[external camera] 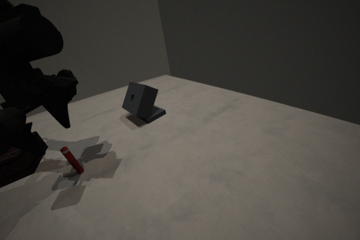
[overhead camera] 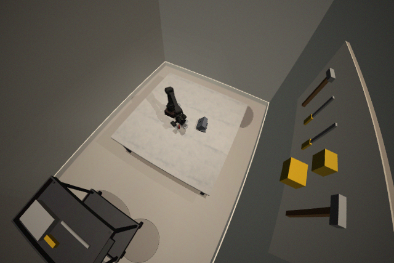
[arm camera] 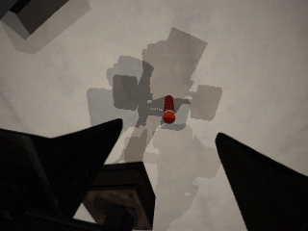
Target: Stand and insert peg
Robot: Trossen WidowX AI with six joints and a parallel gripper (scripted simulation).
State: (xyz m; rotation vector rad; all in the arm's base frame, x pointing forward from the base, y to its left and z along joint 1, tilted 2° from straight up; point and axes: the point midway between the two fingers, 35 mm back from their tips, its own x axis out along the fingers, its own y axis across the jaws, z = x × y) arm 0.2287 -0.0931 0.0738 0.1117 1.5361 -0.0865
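Right now the red peg is 5 cm below my gripper tip. The rest, counted from my gripper tip: grey sloped panel (19 cm to the left, 19 cm ahead, 3 cm below).
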